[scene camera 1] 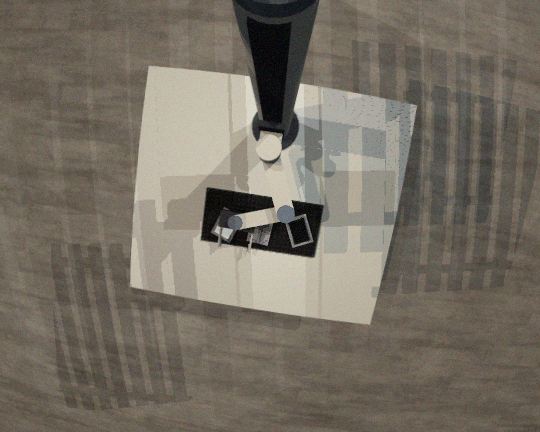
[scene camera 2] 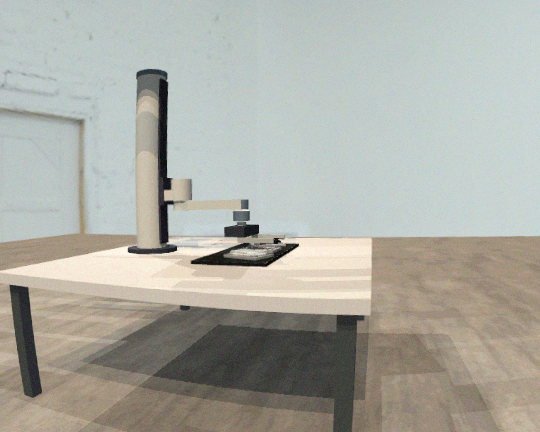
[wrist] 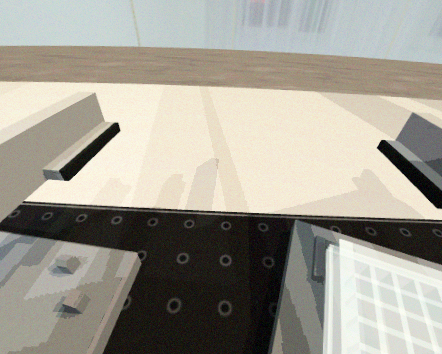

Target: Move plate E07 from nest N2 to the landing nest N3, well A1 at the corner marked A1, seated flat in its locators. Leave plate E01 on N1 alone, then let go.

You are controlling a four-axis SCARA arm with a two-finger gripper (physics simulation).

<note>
My gripper [scene camera 2: 279,238] carries nothing. Also in view: a light grey plate [wrist: 368,294]. Also in view: a deck [scene camera 1: 216,200].
My gripper shows as well in the wrist view [wrist: 248,119]. The deck is seen too in the wrist view [wrist: 202,276].
</note>
